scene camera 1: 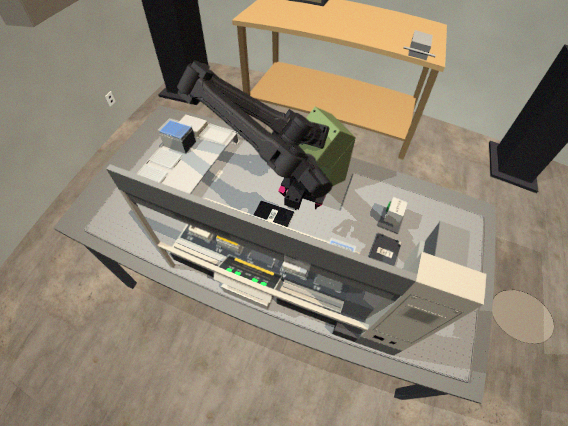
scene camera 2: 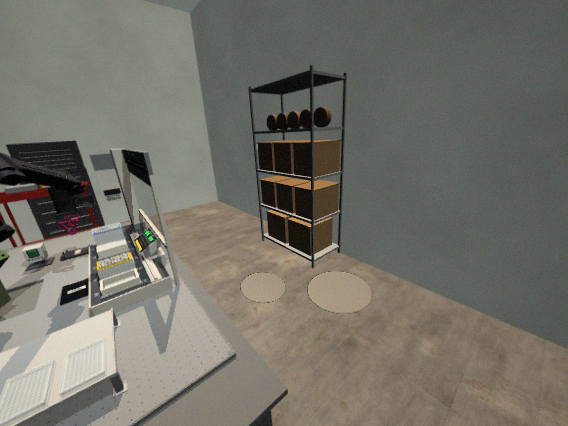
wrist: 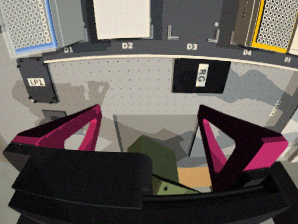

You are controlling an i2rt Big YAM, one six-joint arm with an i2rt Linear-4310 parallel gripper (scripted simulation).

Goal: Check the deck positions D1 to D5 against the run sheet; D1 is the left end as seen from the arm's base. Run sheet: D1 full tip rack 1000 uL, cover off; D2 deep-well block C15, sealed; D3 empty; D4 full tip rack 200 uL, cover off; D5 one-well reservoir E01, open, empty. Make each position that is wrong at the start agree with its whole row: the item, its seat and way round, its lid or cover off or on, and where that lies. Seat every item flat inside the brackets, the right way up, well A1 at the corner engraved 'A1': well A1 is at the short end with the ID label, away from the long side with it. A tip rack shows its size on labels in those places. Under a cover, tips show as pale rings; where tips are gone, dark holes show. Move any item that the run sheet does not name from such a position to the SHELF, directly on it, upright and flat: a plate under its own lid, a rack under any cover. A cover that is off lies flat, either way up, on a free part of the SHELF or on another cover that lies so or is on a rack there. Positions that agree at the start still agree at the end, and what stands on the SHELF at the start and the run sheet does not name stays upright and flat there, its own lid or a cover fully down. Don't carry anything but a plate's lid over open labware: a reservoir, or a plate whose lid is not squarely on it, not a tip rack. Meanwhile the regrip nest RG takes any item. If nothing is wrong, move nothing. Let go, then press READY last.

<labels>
A pale shelf [scene camera 1: 185, 176]: 141 cm from the lens. A grey gantry beam [scene camera 1: 353, 265] is 62 cm from the lens. The marked spots on the pale shelf and the grey gantry beam are 95 cm apart.
</labels>
